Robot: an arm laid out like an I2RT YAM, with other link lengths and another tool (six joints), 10 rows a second.
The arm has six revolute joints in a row. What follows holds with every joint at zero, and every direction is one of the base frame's.
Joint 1 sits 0.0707 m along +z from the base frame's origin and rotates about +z.
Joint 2 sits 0.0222 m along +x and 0.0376 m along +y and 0.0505 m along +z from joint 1 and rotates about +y.
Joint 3 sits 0.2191 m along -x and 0.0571 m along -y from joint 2 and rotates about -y.
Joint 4 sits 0.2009 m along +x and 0.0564 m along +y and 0.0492 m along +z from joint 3 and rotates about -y.
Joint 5 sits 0.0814 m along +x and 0.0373 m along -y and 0.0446 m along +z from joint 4 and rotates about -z.
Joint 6 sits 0.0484 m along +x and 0.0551 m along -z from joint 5 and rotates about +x.
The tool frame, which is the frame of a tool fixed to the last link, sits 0.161 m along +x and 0.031 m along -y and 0.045 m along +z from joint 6; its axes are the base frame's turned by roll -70.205, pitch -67.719 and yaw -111.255 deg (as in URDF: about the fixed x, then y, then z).
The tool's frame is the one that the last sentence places.
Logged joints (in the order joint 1, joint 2, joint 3, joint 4, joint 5, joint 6), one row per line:
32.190 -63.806 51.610 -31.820 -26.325 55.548
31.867 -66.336 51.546 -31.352 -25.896 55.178
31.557 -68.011 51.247 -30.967 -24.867 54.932
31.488 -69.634 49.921 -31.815 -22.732 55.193
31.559 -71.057 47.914 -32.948 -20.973 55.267
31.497 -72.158 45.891 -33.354 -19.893 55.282
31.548 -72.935 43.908 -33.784 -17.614 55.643
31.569 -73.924 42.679 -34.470 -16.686 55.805
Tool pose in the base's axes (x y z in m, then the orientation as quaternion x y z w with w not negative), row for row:
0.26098 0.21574 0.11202 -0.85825 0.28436 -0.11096 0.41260
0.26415 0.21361 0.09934 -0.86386 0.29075 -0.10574 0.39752
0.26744 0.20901 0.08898 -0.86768 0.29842 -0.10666 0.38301
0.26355 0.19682 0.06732 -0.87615 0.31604 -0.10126 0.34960
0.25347 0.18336 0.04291 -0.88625 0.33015 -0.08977 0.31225
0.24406 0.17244 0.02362 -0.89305 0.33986 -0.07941 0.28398
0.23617 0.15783 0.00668 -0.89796 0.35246 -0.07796 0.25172
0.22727 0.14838 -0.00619 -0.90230 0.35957 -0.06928 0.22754
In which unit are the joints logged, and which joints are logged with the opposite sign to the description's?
The joints are logged in degrees. Opposite sign: joint 2.
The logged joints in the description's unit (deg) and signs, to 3 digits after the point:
32.190 63.806 51.610 -31.820 -26.325 55.548
31.867 66.336 51.546 -31.352 -25.896 55.178
31.557 68.011 51.247 -30.967 -24.867 54.932
31.488 69.634 49.921 -31.815 -22.732 55.193
31.559 71.057 47.914 -32.948 -20.973 55.267
31.497 72.158 45.891 -33.354 -19.893 55.282
31.548 72.935 43.908 -33.784 -17.614 55.643
31.569 73.924 42.679 -34.470 -16.686 55.805

